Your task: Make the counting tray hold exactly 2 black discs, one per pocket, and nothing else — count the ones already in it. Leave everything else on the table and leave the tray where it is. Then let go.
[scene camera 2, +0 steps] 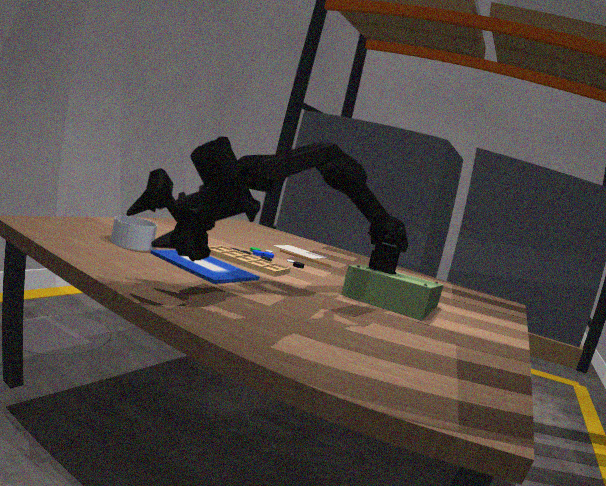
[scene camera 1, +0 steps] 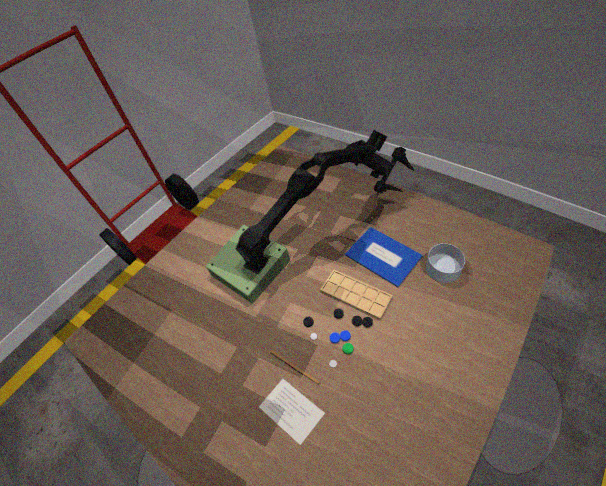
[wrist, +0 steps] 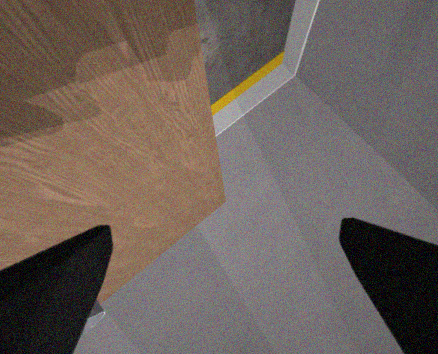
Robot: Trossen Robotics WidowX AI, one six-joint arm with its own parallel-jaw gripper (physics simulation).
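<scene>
The counting tray [scene camera 1: 377, 309] [scene camera 2: 280, 271] is a pale wooden tray with two rows of square pockets, flat on the table; no disc shows in its pockets in scene camera 1. Black discs lie loose beside it: one [scene camera 1: 308, 321] stands apart, one [scene camera 1: 338, 313] is close to the tray's long side, and two [scene camera 1: 356, 320] [scene camera 1: 368, 321] lie side by side. My gripper [scene camera 1: 408, 178] [scene camera 2: 140, 227] [wrist: 228, 232] is open and empty, raised above the table on the far side of the blue booklet, away from the tray. Its fingers stand wide apart in the wrist view.
A blue booklet [scene camera 1: 360, 249] [scene camera 2: 232, 275] lies by the tray, with a grey bowl [scene camera 1: 445, 273] [scene camera 2: 132, 233] beyond. Two blue discs [scene camera 1: 334, 337] [scene camera 1: 345, 335], a green disc [scene camera 1: 347, 348], two white discs [scene camera 1: 313, 336] [scene camera 1: 333, 363], a thin stick [scene camera 1: 294, 367] and a paper sheet [scene camera 1: 298, 420] lie on the table.
</scene>
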